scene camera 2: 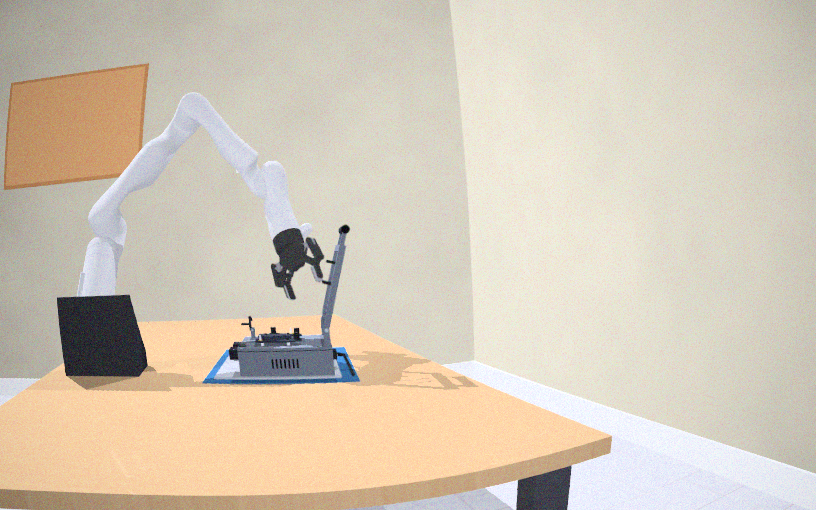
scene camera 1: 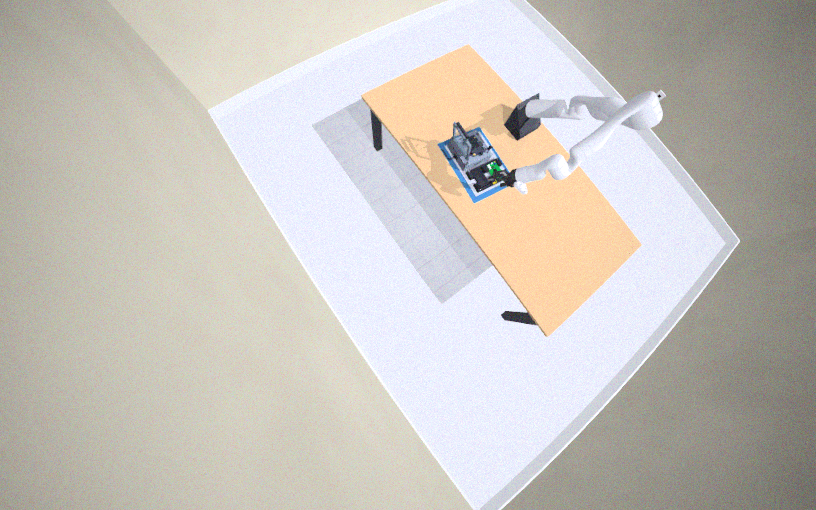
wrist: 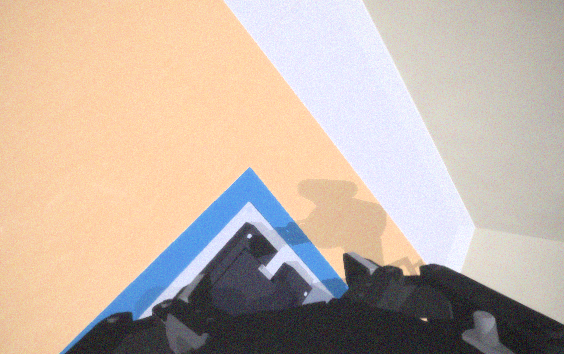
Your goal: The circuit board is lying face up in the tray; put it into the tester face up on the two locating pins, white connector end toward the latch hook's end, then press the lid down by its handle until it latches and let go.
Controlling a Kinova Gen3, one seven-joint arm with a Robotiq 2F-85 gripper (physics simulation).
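Places are measured from the arm's base along level axes (x ahead, y left, z up), in metres.
Where they show: gripper, fingertip midpoint: [scene camera 2: 305, 290] [scene camera 1: 494, 182] [wrist: 279, 278]; arm's base at its link origin: [scene camera 2: 94, 315] [scene camera 1: 530, 109].
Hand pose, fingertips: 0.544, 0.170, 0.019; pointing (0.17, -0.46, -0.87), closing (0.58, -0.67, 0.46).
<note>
Each offset is from my fingertips to the top centre of the thing, as dx, dy, dz. "*": to the spot under its first point. Level surfaces: height alone.
The green circuit board @[-0.146, -0.051, -0.114] [scene camera 1: 494, 167] lies in the black tray @[* -0.035, -0.076, -0.123] [scene camera 1: 479, 179] [wrist: 240, 282]; the arm partly covers it in scene view 1, and it does not show in the wrist view. The grey tester [scene camera 1: 481, 161] [scene camera 2: 285, 362] stands beside the tray, its lid [scene camera 1: 461, 139] [scene camera 2: 334, 282] raised steeply, with the dark handle @[-0.001, -0.312, +0.136] [scene camera 2: 344, 229] at the top. The latch hook @[-0.179, -0.158, -0.034] [scene camera 2: 250, 324] stands upright on the side opposite the lid's hinge. My gripper [scene camera 1: 499, 178] [scene camera 2: 305, 288] [wrist: 279, 278] is open and empty, above the tray's area, lower than the lid's handle. The locating pins are too small to tell.
A blue-bordered mat @[dz -0.139] [scene camera 1: 475, 199] [scene camera 2: 353, 378] [wrist: 200, 234] lies under tester and tray on the wooden table @[dz -0.141] [scene camera 1: 565, 258] [scene camera 2: 300, 445] [wrist: 125, 125]. The arm's black base [scene camera 1: 522, 123] [scene camera 2: 99, 336] stands at the table's edge near the tester. The raised lid stands close to the gripper in scene view 2.
</note>
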